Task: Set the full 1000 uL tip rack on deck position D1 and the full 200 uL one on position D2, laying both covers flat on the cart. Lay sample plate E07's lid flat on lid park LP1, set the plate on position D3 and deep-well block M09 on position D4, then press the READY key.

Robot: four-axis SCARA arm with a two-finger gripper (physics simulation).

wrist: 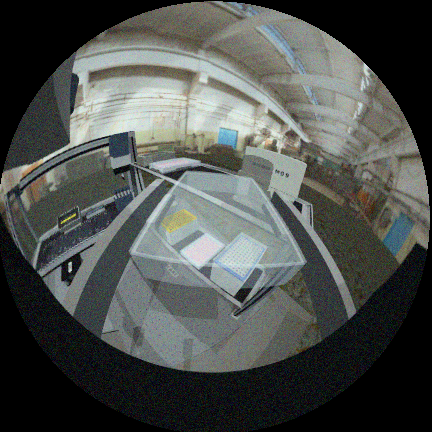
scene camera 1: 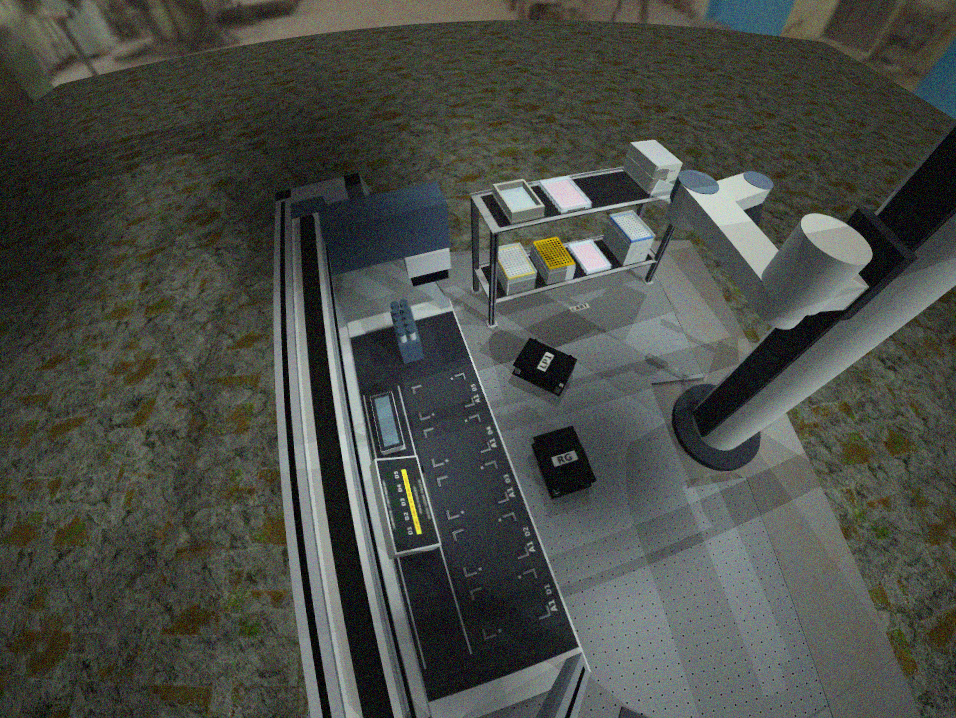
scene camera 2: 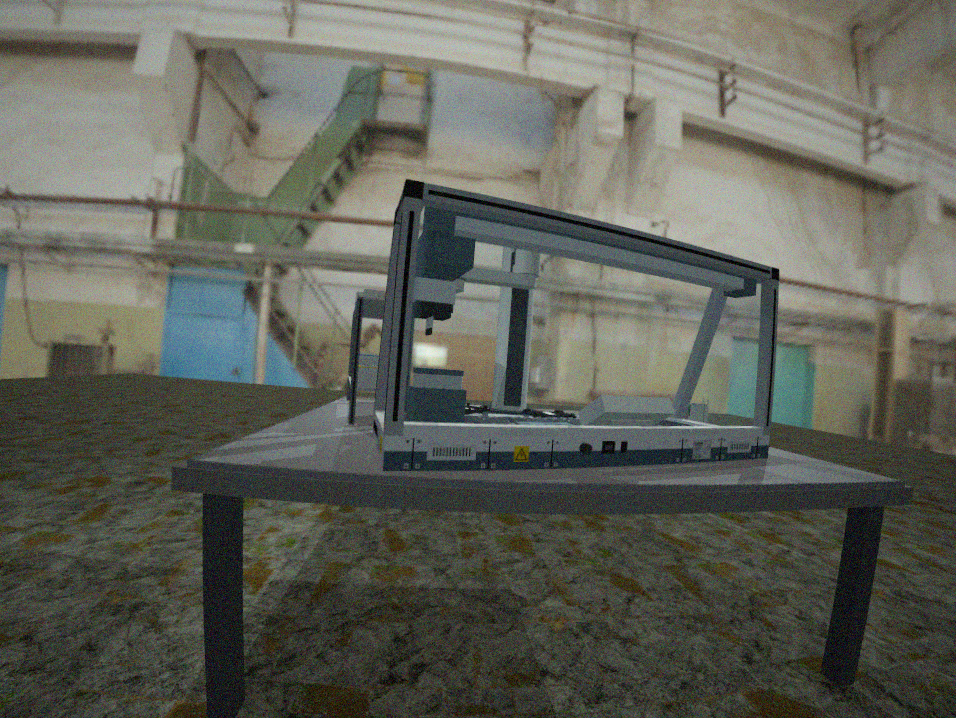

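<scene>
My gripper [wrist: 219, 192] is shut on a clear tip-rack cover [wrist: 175, 262], held upright in the wrist view above the cart's lower shelf. Through it show a blue-rimmed rack [scene camera 1: 632, 235] [wrist: 241, 256], a pink-topped plate [scene camera 1: 589, 255] [wrist: 202, 249] and a yellow rack [scene camera 1: 553, 255] [wrist: 179, 221]. A yellow-rimmed rack with a pale top [scene camera 1: 516, 268] stands beside them. Block M09 [scene camera 1: 651, 166] [wrist: 287, 176] and another pink-topped plate [scene camera 1: 565, 193] [wrist: 175, 164] are on the upper shelf; E07's label is unreadable. Lid park LP1 [scene camera 1: 528, 356] bears nothing. Deck [scene camera 1: 498, 598] positions D1 to D5 hold nothing.
The cart's post [scene camera 1: 492, 282] stands near the deck. A beige tray [scene camera 1: 517, 200] is on its upper shelf. The RG stand [scene camera 1: 575, 475] lies beside the deck. A blue-grey gantry head [scene camera 1: 386, 224] hangs over the deck's far end, near a blue tube block [scene camera 1: 404, 332]. A panel [scene camera 1: 408, 500] shows a yellow bar.
</scene>
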